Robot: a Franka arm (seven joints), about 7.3 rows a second.
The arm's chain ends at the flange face. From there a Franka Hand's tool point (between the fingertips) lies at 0.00 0.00 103.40 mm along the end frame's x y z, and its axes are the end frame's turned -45 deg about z.
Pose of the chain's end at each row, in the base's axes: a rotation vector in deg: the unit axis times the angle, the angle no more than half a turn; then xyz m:
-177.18, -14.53, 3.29, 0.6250, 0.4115, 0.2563
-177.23, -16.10, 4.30, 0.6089, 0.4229, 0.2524
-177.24, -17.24, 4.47, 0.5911, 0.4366, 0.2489
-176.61, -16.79, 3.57, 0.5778, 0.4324, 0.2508
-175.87, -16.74, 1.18, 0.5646, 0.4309, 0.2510
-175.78, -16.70, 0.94, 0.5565, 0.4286, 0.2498
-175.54, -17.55, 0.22, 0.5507, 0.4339, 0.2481
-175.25, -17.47, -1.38, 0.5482, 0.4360, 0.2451
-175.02, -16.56, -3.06, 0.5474, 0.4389, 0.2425
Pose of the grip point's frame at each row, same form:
-157.58, -80.94, 1.73, 0.6209, 0.4151, 0.1530
-156.80, -82.29, 2.78, 0.6036, 0.4260, 0.1492
-156.33, -83.32, 3.00, 0.5856, 0.4395, 0.1457
-156.16, -82.79, 1.78, 0.5732, 0.4366, 0.1476
-156.04, -82.75, -0.88, 0.5627, 0.4368, 0.1478
-156.03, -82.71, -1.15, 0.5548, 0.4346, 0.1466
-155.65, -83.49, -1.91, 0.5498, 0.4403, 0.1449
-155.76, -83.49, -3.57, 0.5491, 0.4431, 0.1419
-156.27, -82.76, -5.31, 0.5503, 0.4467, 0.1394

